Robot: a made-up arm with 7 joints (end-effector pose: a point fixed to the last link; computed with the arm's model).
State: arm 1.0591 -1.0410 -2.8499 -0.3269 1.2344 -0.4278 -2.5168
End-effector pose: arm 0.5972 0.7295 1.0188 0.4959 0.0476 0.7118 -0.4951
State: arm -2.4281 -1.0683 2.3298 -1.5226 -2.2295 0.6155 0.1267
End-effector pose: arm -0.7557 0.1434 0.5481 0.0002 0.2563 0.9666 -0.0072
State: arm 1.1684 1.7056 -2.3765 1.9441 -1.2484 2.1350 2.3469
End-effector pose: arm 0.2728 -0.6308 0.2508 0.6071 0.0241 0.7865 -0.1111
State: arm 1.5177 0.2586 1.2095 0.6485 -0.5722 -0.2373 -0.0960
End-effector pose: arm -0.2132 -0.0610 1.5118 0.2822 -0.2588 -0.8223 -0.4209
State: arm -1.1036 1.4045 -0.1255 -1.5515 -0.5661 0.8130 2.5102
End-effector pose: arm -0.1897 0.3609 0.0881 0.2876 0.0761 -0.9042 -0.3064
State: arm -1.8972 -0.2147 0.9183 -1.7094 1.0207 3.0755 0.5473
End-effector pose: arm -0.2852 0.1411 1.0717 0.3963 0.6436 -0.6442 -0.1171
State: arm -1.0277 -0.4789 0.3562 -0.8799 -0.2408 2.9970 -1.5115
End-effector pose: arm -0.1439 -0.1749 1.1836 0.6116 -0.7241 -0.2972 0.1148
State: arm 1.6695 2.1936 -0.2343 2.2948 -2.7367 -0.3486 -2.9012
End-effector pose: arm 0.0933 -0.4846 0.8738 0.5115 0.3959 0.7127 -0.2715
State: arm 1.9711 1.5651 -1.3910 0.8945 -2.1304 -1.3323 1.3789
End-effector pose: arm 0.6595 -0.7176 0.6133 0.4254 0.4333 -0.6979 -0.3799
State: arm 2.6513 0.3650 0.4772 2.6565 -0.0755 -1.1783 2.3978
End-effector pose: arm -0.1076 0.1328 0.6130 0.2363 0.5529 0.1224 0.7896
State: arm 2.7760 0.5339 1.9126 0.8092 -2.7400 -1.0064 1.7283
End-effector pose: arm 0.5865 -0.3522 1.2498 0.7041 -0.6823 0.0275 0.1948
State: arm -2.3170 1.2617 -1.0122 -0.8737 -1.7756 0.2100 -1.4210
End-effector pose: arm 0.8095 0.2810 0.5959 0.1483 -0.7373 -0.6470 -0.1257
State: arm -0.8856 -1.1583 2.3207 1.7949 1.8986 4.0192 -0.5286
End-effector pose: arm 0.1246 -0.0964 1.0210 0.1051 0.6913 -0.6923 0.1784
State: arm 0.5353 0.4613 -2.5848 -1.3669 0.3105 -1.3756 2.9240
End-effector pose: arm -0.0971 0.0920 1.3202 0.2597 0.6217 0.5505 -0.4929
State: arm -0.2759 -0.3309 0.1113 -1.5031 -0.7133 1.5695 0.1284
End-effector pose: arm -0.3277 0.0233 0.9706 0.3162 -0.5384 -0.1289 0.7704
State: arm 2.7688 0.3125 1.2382 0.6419 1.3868 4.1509 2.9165
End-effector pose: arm 0.1171 -0.3580 1.1810 0.2500 -0.2630 -0.8240 -0.4352
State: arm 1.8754 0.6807 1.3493 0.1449 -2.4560 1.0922 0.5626
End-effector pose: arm 0.1789 -0.7731 1.1758 0.6262 -0.0539 0.2486 -0.7370
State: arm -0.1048 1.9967 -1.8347 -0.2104 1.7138 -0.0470 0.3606
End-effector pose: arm -1.0162 -0.0135 0.1986 0.0397 0.1806 0.0420 -0.9819
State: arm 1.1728 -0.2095 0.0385 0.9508 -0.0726 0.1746 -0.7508
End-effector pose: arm 0.3589 0.5476 1.2626 0.0343 -0.5371 -0.7921 -0.2880
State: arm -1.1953 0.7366 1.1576 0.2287 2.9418 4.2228 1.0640
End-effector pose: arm -0.2465 0.6725 1.0384 0.4254 0.5081 0.7326 -0.1557
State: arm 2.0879 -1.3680 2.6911 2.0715 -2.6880 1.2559 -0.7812
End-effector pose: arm 0.0358 0.1377 1.0809 0.7077 0.3399 0.0902 -0.6128
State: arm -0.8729 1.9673 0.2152 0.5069 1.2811 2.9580 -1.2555
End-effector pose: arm -0.5044 0.5518 0.5029 0.2020 0.7278 0.0734 -0.6513
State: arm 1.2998 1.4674 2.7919 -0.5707 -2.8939 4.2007 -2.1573
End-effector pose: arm 0.1474 -0.7319 0.8299 0.0054 -0.1950 0.9559 0.2195
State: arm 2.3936 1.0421 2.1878 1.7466 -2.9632 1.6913 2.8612
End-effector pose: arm 0.2516 -0.4484 0.3179 0.4182 0.7833 -0.4540 -0.0735
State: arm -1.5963 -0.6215 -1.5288 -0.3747 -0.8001 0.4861 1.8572
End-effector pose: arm 0.2194 -0.5615 1.3138 0.8358 -0.1685 -0.1538 0.4995
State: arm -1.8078 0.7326 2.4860 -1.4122 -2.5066 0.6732 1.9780
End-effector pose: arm -0.5213 0.2701 1.1225 0.3385 0.4427 0.4630 -0.6893
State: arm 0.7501 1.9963 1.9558 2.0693 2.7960 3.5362 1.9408
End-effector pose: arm -0.2212 -0.0351 0.1247 0.9251 0.1730 0.2996 0.1567
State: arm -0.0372 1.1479 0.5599 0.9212 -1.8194 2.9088 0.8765
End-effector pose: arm -0.6614 0.1764 0.9361 0.2851 -0.3641 0.6924 0.5539
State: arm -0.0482 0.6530 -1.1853 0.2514 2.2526 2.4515 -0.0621
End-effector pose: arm -0.3560 -0.2708 1.2560 0.4534 0.6047 0.1847 -0.6282
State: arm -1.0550 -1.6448 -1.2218 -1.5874 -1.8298 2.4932 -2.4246
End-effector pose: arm 0.4129 -0.1640 0.4352 0.1983 -0.8710 0.0781 -0.4428
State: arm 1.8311 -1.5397 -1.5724 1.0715 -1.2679 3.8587 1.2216
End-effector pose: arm 0.1346 0.7985 0.6036 0.3137 -0.1550 -0.9154 0.1993
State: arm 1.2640 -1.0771 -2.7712 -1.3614 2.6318 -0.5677 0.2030
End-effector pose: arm 0.3281 0.6866 0.3148 0.5356 0.5469 0.5571 -0.3219
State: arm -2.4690 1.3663 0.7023 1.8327 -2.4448 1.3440 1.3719
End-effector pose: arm 0.5092 -0.1514 0.8282 0.9333 0.2814 0.1244 -0.1850
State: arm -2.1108 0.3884 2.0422 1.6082 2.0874 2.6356 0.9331
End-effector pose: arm 0.3449 0.1733 0.7674 0.3456 0.1808 0.7664 -0.5103
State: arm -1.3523 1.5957 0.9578 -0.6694 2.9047 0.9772 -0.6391
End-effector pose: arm -0.3585 0.8982 0.2540 0.4087 -0.3158 -0.8535 0.0698
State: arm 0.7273 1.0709 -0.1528 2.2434 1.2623 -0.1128 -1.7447
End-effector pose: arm 0.1771 0.0520 0.9175 0.4694 -0.1455 -0.7583 -0.4283
